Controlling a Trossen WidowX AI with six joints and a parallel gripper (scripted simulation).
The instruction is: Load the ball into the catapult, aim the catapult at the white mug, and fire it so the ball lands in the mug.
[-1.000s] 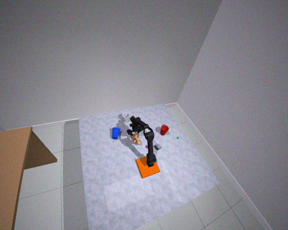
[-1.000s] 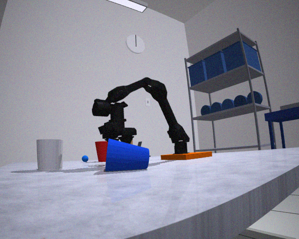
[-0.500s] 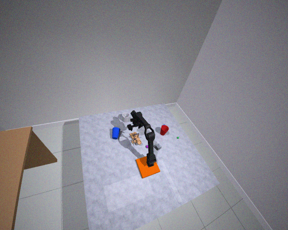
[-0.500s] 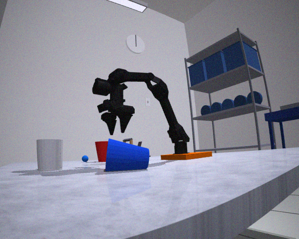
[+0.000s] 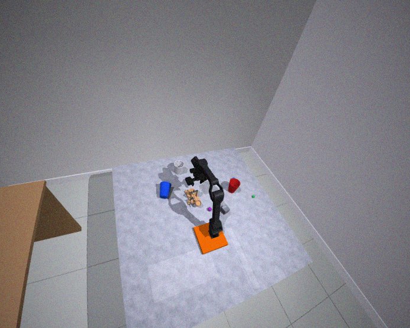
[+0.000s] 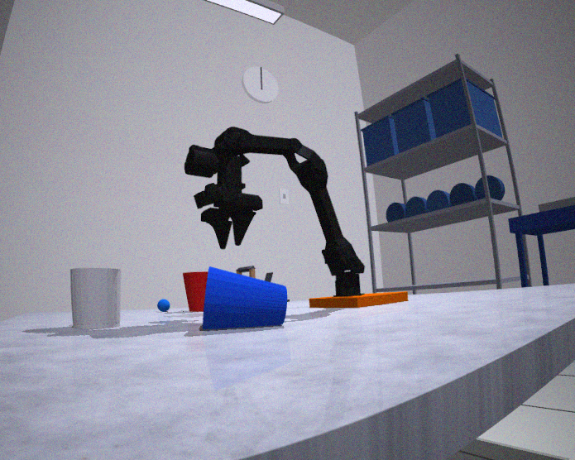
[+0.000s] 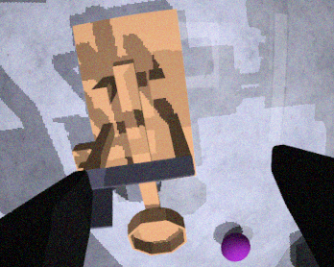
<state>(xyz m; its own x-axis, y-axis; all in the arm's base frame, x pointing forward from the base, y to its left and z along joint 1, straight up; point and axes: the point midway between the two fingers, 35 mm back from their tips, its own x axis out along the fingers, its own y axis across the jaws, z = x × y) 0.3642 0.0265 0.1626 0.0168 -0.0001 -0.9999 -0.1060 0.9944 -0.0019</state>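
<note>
Right now my gripper tip is 170 mm past the purple ball, 80 mm to the left of it and 140 mm above it. Also, from my gripper tip: grey block 210 mm behind, 190 mm to the right, 130 mm below; wooden catapult 50 mm behind, 30 mm to the left, 100 mm below; white mug 290 mm ahead, 60 mm to the left, 130 mm below.
</note>
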